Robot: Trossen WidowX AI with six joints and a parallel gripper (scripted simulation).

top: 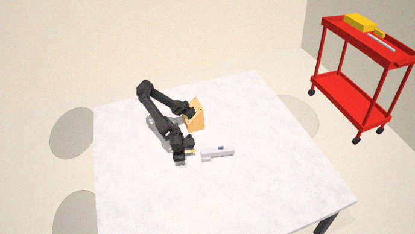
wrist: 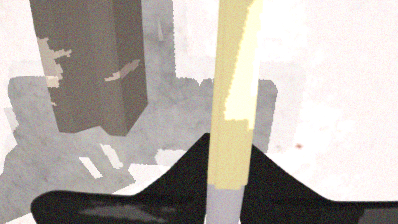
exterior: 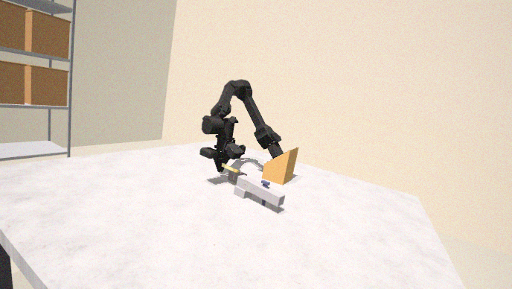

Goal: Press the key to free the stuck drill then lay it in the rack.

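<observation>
Now: the drill 10 mm ahead of my gripper tip, 40 mm to the left of it and 30 mm above it. From my gripper tip the other things lie so: rack 60 mm behind, 50 mm to the left, 20 mm below; blue key 50 mm ahead, 220 mm to the left, 10 mm above.
</observation>
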